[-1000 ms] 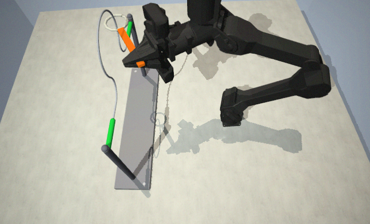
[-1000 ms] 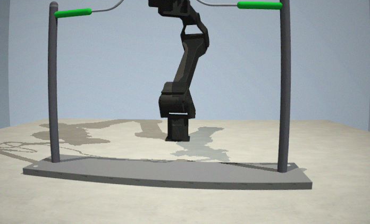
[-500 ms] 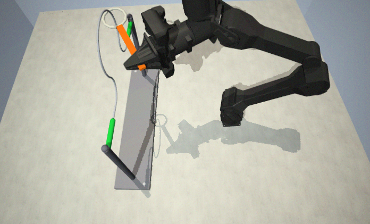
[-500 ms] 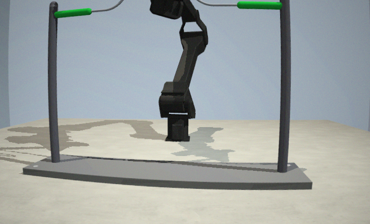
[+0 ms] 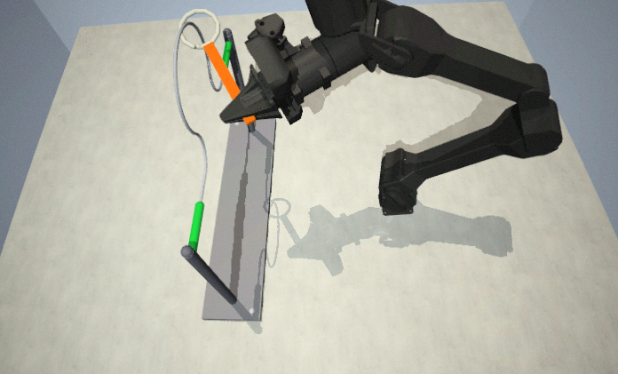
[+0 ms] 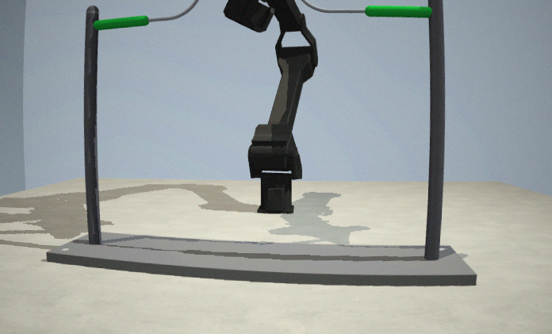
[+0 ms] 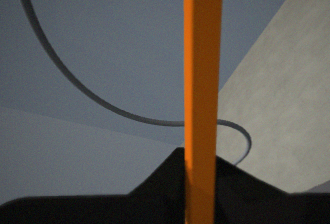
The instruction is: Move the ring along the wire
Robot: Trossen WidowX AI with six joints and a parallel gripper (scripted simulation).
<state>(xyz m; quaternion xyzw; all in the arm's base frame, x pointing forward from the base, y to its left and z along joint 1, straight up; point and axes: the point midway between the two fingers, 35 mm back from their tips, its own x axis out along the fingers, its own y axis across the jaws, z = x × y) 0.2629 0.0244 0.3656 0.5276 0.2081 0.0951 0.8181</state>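
Right now my gripper tip is 1 cm short of the ring with orange handle, 8 cm to the left of it and 4 cm below it.
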